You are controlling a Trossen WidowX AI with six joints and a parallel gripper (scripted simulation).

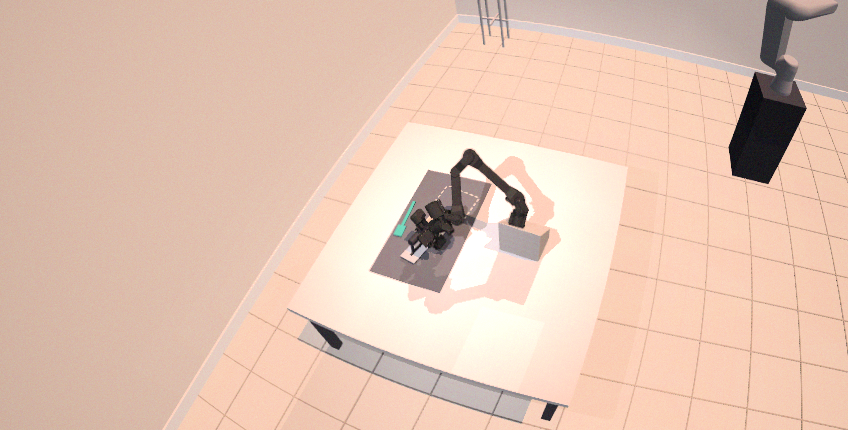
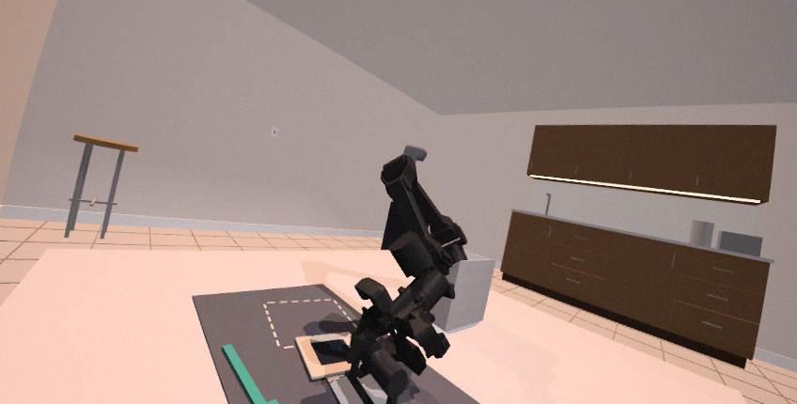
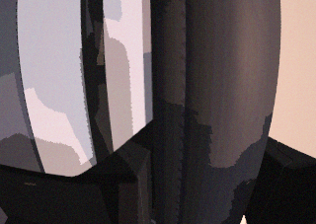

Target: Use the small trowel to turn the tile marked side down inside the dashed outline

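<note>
My gripper tip is now 4 cm past the square tile, 10 cm to the left of it and 5 cm above it. The rest, counted from my gripper tip: dark mat 3 cm behind, 9 cm to the right, 7 cm below; then trowel 3 cm behind, 1 cm below; then green strip 11 cm ahead, 7 cm to the right, 5 cm below.
</note>
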